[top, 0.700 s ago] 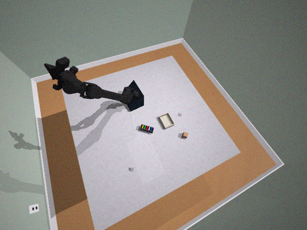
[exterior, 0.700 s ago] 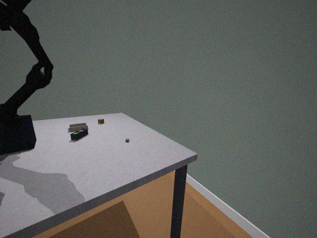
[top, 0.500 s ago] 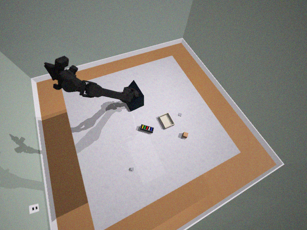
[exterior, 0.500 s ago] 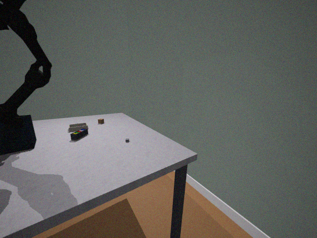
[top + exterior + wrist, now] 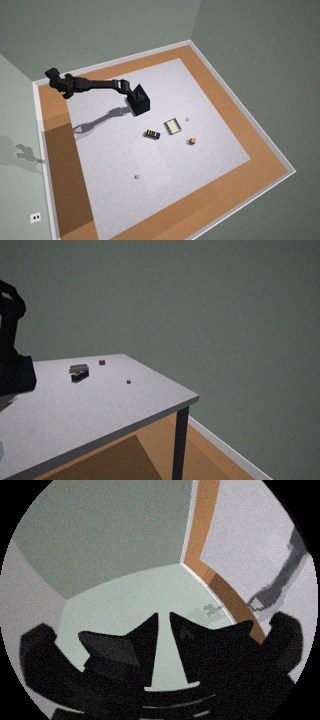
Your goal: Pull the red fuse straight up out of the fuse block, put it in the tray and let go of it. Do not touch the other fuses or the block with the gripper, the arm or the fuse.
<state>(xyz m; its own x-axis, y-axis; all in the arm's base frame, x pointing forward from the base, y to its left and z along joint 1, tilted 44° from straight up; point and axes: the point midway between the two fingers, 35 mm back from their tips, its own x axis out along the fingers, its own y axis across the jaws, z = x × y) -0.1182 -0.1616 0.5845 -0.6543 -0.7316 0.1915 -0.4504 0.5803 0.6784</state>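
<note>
The red fuse is 520 mm to the left of my gripper tip, 420 mm below it and 410 mm ahead of it. Round my gripper tip: cream tray 730 mm to the left, 450 mm below, 410 mm ahead.
</note>
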